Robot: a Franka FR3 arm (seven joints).
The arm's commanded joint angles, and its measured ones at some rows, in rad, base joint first. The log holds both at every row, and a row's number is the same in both.
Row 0, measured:
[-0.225 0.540 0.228 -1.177 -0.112 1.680 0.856]
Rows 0 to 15, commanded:
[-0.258 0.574 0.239 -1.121 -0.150 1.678 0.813]
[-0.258 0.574 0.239 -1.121 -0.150 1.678 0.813]
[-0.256 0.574 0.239 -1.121 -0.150 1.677 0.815]
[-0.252 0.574 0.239 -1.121 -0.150 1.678 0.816]
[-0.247 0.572 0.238 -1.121 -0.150 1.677 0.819]
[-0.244 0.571 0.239 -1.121 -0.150 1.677 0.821]
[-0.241 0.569 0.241 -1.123 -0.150 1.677 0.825]
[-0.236 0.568 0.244 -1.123 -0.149 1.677 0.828]
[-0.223 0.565 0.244 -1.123 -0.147 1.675 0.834]
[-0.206 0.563 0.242 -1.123 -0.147 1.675 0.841]
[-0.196 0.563 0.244 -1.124 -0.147 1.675 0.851]
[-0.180 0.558 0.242 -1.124 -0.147 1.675 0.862]
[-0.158 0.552 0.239 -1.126 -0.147 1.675 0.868]
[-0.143 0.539 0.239 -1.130 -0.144 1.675 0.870]
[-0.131 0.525 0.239 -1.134 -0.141 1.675 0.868]
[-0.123 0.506 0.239 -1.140 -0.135 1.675 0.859]
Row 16, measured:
[-0.155 0.538 0.239 -1.146 -0.129 1.681 0.858]
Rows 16 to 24, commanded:
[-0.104 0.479 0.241 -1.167 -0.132 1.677 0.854]
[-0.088 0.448 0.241 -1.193 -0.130 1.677 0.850]
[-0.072 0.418 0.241 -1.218 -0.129 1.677 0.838]
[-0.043 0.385 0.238 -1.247 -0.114 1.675 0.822]
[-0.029 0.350 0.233 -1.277 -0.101 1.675 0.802]
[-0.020 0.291 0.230 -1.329 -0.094 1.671 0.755]
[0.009 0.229 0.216 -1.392 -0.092 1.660 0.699]
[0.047 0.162 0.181 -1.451 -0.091 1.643 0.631]
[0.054 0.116 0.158 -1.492 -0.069 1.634 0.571]
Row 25, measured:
[0.026 0.267 0.221 -1.323 -0.115 1.634 0.713]
